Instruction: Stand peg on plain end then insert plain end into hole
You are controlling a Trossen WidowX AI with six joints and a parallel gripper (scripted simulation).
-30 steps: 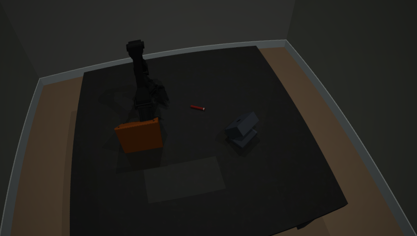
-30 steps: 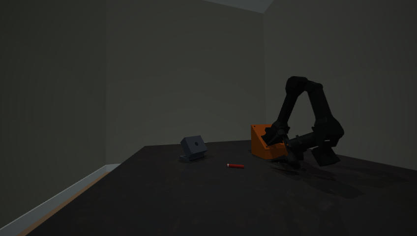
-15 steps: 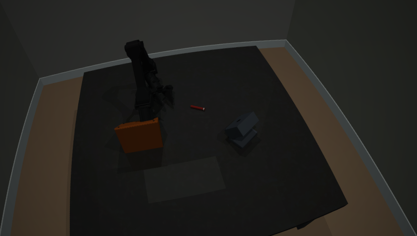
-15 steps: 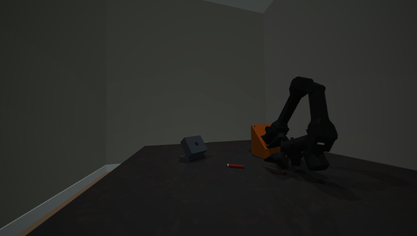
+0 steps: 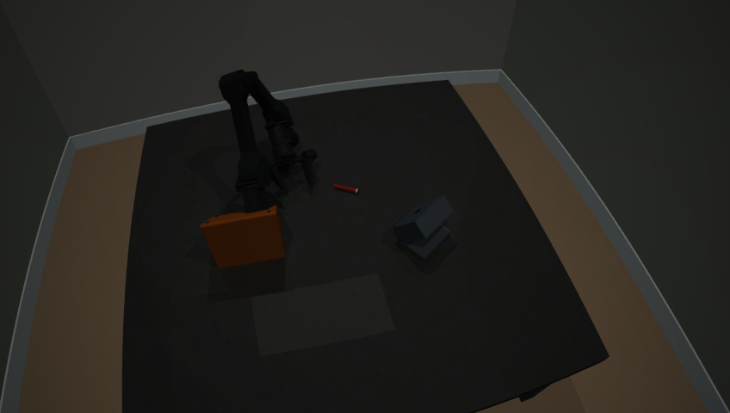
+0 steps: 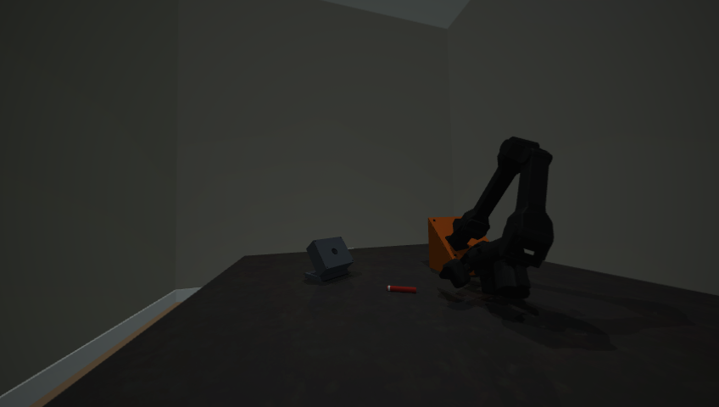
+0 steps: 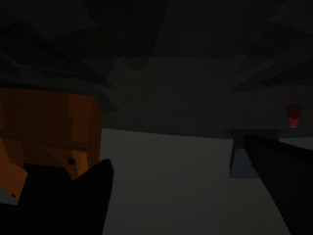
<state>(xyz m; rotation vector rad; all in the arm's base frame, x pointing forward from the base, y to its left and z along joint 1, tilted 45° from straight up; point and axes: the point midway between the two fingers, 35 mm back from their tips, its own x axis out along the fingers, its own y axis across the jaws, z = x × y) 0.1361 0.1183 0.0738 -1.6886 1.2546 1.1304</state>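
Now: the red peg 170 mm ahead of my gripper tip, 30 mm to the right of it and 40 mm below it. Also, from my gripper tip: sloped panel 300 mm ahead, 260 mm to the right, 30 mm above.
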